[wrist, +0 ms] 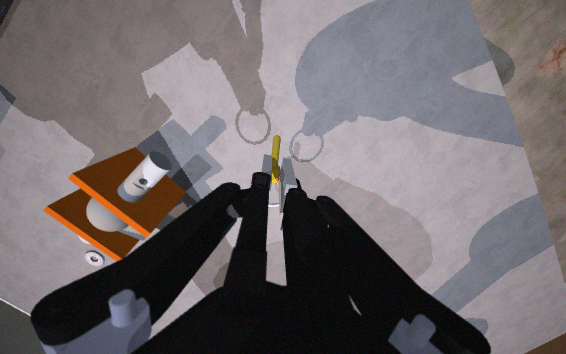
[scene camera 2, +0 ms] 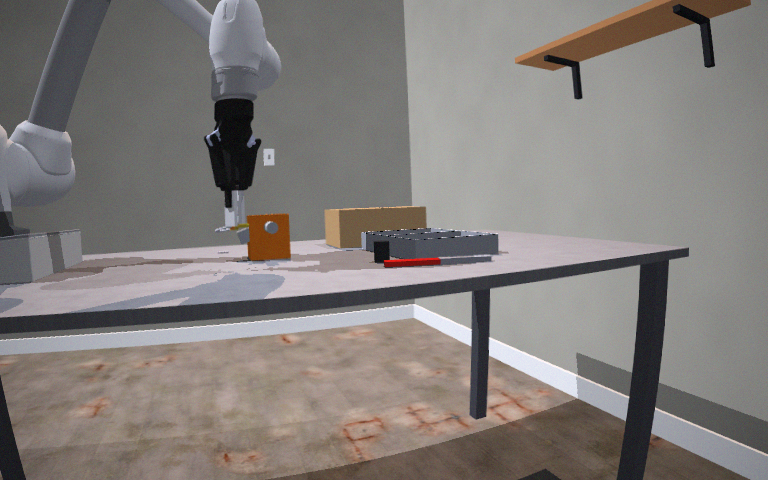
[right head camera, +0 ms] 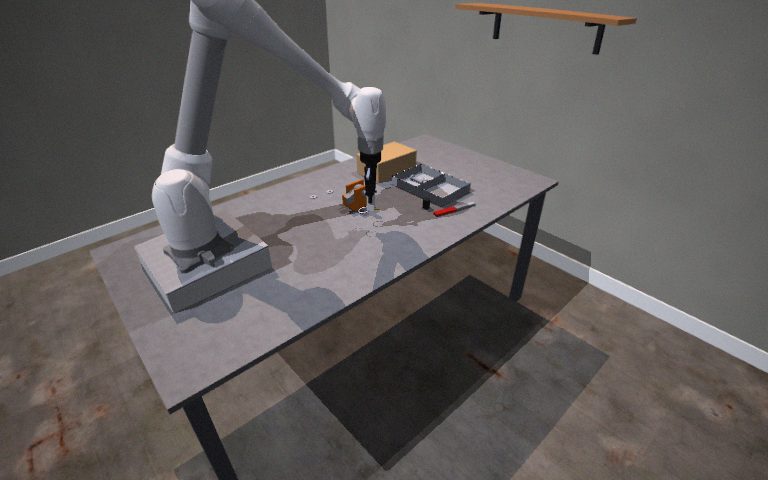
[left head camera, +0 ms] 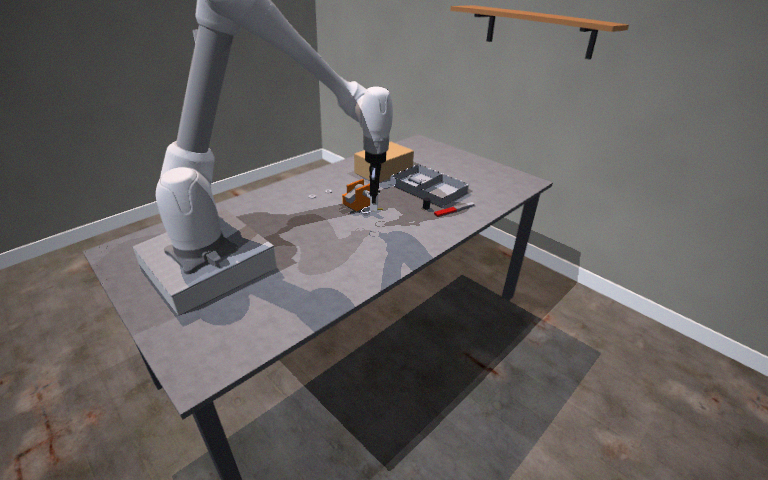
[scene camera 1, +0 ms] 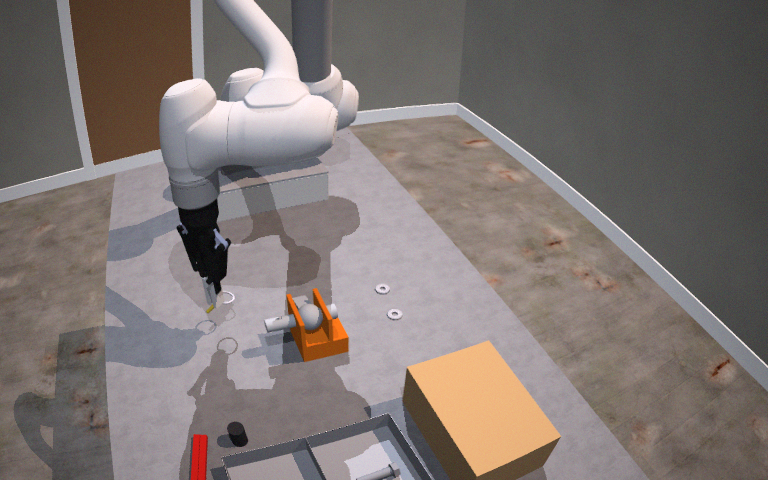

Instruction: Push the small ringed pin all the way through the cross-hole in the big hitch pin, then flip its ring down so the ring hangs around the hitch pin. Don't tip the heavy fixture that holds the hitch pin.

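Seen in the pictures: gripper, fingertip midpoint: (wrist: 275,169) (scene camera 2: 235,225) (right head camera: 371,209) (left head camera: 374,209) (scene camera 1: 216,302); arm's base, origin of the base link: (right head camera: 198,250) (left head camera: 201,250).
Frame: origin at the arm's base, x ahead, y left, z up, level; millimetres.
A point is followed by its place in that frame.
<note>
My gripper (scene camera 1: 210,300) @(z 1, x 596, y -198 mm) (wrist: 275,169) @(z 1, x 596, y -198 mm) (scene camera 2: 235,217) @(z 1, x 596, y -198 mm) is shut on the small ringed pin, whose yellow shank (scene camera 1: 209,309) @(z 5, x 616, y -215 mm) (wrist: 276,149) @(z 5, x 611, y -213 mm) sticks out beyond the fingertips. Its ring shows beside the fingers in scene camera 1. Pin and fingers are above the table, left of the hitch pin in that view. The big grey hitch pin (scene camera 1: 277,323) @(z -1, x 689, y -94 mm) (wrist: 150,172) @(z 2, x 678, y -105 mm) (scene camera 2: 271,227) @(z -9, x 678, y -115 mm) lies across the orange fixture (scene camera 1: 326,348) @(z -58, x 728, y -13 mm) (wrist: 167,205) @(z -34, x 643, y -58 mm) (scene camera 2: 269,247) @(z -56, x 680, y -59 mm), which stands upright. The dark cross-hole (wrist: 143,181) @(z -6, x 679, y -86 mm) shows in the hitch pin's protruding end, apart from the ringed pin.
Two washers (scene camera 1: 382,289) @(z -79, x 589, y 167 mm) (scene camera 1: 394,314) @(z -78, x 674, y 155 mm) lie right of the fixture in scene camera 1. A cardboard box (scene camera 1: 481,396) @(z 18, x 997, y 149 mm) (scene camera 2: 374,226) @(z -30, x 980, y 66 mm), a grey divided tray (scene camera 2: 447,246) @(z -58, x 998, y -279 mm), a black cylinder (scene camera 1: 237,433) @(z -42, x 885, y -237 mm) (scene camera 2: 381,251) @(z -61, x 868, y -251 mm) and a red-handled tool (scene camera 1: 199,455) @(z -72, x 895, y -319 mm) (scene camera 2: 411,262) @(z -75, x 891, y -332 mm) stand or lie beyond it.
</note>
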